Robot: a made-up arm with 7 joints. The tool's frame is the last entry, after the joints.
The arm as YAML. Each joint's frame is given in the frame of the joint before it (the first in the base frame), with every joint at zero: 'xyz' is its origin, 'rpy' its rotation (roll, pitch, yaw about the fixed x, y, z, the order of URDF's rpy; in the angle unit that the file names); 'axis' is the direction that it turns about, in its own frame. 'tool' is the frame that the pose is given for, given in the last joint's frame.
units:
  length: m
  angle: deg
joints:
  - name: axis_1
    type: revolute
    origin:
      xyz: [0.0, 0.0, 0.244]
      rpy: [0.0, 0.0, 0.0]
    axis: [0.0, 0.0, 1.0]
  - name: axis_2
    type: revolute
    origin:
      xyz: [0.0, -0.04, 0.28]
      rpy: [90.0, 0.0, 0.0]
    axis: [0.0, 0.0, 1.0]
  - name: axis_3
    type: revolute
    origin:
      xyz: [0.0, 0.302, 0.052]
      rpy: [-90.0, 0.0, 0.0]
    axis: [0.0, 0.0, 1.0]
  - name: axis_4
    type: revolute
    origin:
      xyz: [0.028, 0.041, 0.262]
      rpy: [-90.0, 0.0, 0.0]
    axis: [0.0, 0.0, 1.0]
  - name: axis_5
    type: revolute
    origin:
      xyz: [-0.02, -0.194, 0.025]
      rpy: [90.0, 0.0, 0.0]
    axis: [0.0, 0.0, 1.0]
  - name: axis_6
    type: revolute
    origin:
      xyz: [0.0, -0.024, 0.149]
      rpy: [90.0, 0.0, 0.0]
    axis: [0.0, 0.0, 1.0]
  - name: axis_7
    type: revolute
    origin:
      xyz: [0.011, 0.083, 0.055]
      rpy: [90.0, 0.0, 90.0]
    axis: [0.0, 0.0, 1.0]
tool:
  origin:
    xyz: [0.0, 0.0, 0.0]
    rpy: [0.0, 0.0, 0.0]
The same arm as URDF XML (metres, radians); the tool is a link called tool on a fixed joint. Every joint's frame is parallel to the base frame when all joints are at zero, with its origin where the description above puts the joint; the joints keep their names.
<robot name="arm">
<link name="base"/>
<link name="link1"/>
<link name="link2"/>
<link name="link3"/>
<link name="link4"/>
<link name="link5"/>
<link name="link6"/>
<link name="link7"/>
<link name="tool"/>
<joint name="axis_1" type="continuous"><parent link="base"/><child link="link1"/><origin xyz="0.0000 0.0000 0.2440"/><axis xyz="0 0 1"/></joint>
<joint name="axis_2" type="continuous"><parent link="link1"/><child link="link2"/><origin xyz="0.0000 -0.0400 0.2800"/><axis xyz="0 -1 0"/></joint>
<joint name="axis_3" type="continuous"><parent link="link2"/><child link="link3"/><origin xyz="0.0000 -0.0520 0.3020"/><axis xyz="0 0 1"/></joint>
<joint name="axis_4" type="continuous"><parent link="link3"/><child link="link4"/><origin xyz="0.0280 0.0410 0.2620"/><axis xyz="0 1 0"/></joint>
<joint name="axis_5" type="continuous"><parent link="link4"/><child link="link5"/><origin xyz="-0.0200 0.0250 0.1940"/><axis xyz="0 0 1"/></joint>
<joint name="axis_6" type="continuous"><parent link="link5"/><child link="link6"/><origin xyz="0.0000 -0.0240 0.1490"/><axis xyz="0 -1 0"/></joint>
<joint name="axis_7" type="continuous"><parent link="link6"/><child link="link7"/><origin xyz="0.0110 -0.0550 0.0830"/><axis xyz="1 0 0"/></joint>
<joint name="tool_fixed" type="fixed"><parent link="link7"/><child link="tool"/><origin xyz="0.0000 0.0000 0.0000" rpy="3.1416 -1.5708 0.0000"/></joint>
</robot>

